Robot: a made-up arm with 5 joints.
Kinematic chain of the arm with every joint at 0, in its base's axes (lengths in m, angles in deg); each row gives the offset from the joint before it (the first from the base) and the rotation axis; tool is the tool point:
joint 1: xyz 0 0 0.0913 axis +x
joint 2: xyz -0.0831 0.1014 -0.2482 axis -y
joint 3: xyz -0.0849 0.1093 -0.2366 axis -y
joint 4: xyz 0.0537 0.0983 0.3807 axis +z
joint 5: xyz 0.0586 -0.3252 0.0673 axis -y
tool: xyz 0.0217 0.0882 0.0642
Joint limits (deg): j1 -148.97..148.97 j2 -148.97..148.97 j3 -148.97..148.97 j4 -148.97..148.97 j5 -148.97..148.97
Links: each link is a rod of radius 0.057 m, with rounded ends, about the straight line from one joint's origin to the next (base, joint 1, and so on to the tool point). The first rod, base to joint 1, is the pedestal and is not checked.
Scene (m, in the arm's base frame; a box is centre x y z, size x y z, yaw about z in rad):
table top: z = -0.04
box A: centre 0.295 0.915 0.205 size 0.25 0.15 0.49 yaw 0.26
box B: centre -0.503 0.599 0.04 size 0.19 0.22 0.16 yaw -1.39
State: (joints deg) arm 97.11 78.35 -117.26 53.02 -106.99
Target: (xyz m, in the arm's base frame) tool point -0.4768 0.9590 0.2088
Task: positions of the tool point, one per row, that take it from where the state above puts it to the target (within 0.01 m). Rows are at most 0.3 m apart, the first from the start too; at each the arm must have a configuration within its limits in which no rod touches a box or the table.
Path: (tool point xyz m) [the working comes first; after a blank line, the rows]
Joints at the target: 78.36 -19.98 -148.97 62.95 -95.22
Straight joint move there: touches box A.

1: 0.6072 0.3054 0.4559
2: 0.5504 0.3466 0.5772
3: 0.4646 0.3289 0.7194
4: 0.3555 0.2470 0.8541
5: 0.2196 0.4889 0.8675
6: 0.0562 0.7144 0.7841
7: -0.1228 0.8825 0.6218
8: -0.3048 0.9661 0.4159
9: -0.4768 0.9590 0.2088

